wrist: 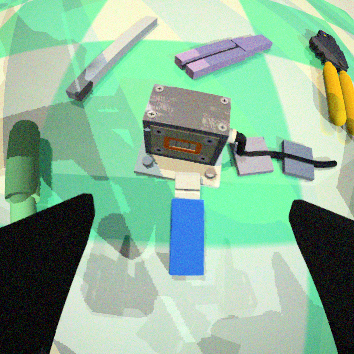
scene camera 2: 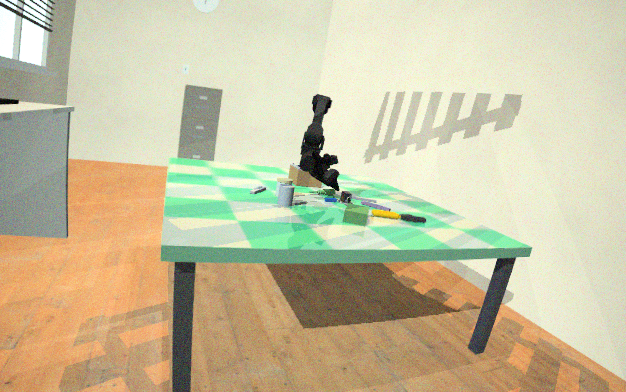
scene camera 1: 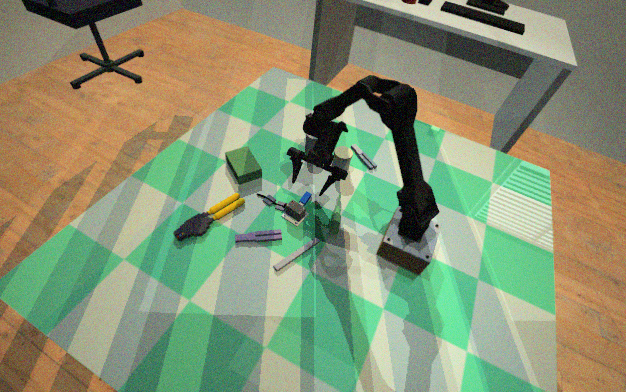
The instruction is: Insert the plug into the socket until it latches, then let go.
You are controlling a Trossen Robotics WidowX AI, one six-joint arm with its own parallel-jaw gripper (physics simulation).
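Frame: origin at the arm's base, x ahead, y left, z up, level; millimetres.
Seen in the pictures: gripper, fingertip midpoint: (wrist: 197, 207) (scene camera 2: 333, 188) (scene camera 1: 306, 189); arm's base, origin of the base link: (scene camera 1: 411, 229).
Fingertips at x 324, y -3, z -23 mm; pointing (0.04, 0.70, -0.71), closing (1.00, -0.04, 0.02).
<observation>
Offsets run from my fingertips to a thing's top centre. "spot": to the spot under its first point.
The plug, a blue block with a pale tip {dx +1, dy +4, dz -43 mm} (scene camera 1: 305, 198) (scene camera 2: 330, 199) (wrist: 187, 237), lies in front of the socket. In the wrist view its tip points at the socket's front and overlaps the edge of the pale base plate, below the opening. The socket {dx +5, dy +63, dz -12 mm} (scene camera 1: 296, 210) (scene camera 2: 345, 197) (wrist: 187, 112) is a dark grey box with screws on top and an orange-rimmed slot facing the plug; the slot shows uncovered. My gripper (scene camera 1: 307, 188) (scene camera 2: 336, 187) (wrist: 197, 207) is wide open above the plug, one finger to each side, touching neither plug nor socket.
A black cable {spot: dx +74, dy +55, dz -51 mm} (wrist: 275, 154) leaves the socket's side. Around them are a green bottle {dx -110, dy +0, dz -30 mm} (wrist: 22, 155), a grey bar {dx -64, dy +180, dz -47 mm} (scene camera 1: 296, 256) (wrist: 115, 55), a purple clip {dx +58, dy +184, dz -45 mm} (scene camera 1: 258, 236) (wrist: 225, 57), yellow-handled pliers {spot: dx +220, dy +229, dz -41 mm} (scene camera 1: 200, 223) (scene camera 2: 397, 215), a green box {dx +240, dy -24, dz -17 mm} (scene camera 1: 243, 164) (scene camera 2: 356, 214) and cans {dx +82, dy -237, dz +13 mm} (scene camera 2: 285, 196).
</observation>
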